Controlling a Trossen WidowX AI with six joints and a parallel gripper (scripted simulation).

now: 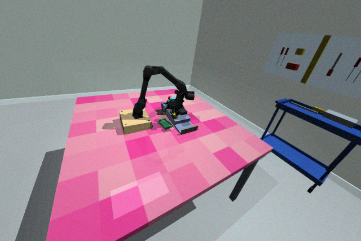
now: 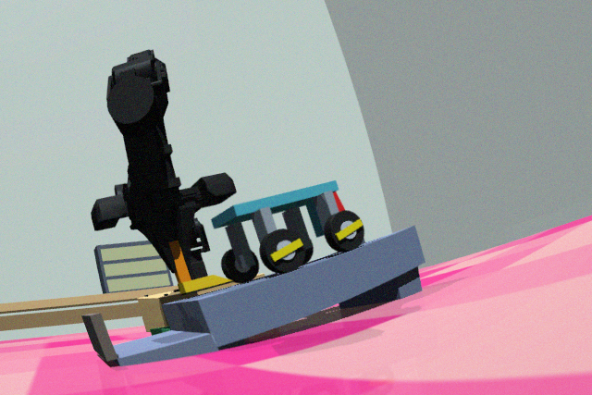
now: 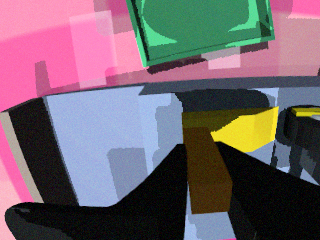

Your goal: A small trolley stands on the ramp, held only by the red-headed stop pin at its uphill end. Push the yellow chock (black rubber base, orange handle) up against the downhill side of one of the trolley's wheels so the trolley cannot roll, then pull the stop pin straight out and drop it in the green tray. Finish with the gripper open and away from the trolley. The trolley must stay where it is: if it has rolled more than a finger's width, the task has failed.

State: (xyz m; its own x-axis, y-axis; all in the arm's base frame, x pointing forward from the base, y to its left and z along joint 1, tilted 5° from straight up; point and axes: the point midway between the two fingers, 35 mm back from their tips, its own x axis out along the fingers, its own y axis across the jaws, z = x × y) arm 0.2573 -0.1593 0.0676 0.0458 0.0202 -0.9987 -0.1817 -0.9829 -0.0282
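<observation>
Right now the red-headed stop pin is 210 mm to the left of my gripper tip, 70 mm ahead of it and 40 mm above it. From my gripper tip the other things lie so: yellow chock 20 mm to the left, 10 mm below; trolley 110 mm to the left, 70 mm ahead, 20 mm above; green tray 100 mm below, 80 mm behind, 40 mm to the left.
</observation>
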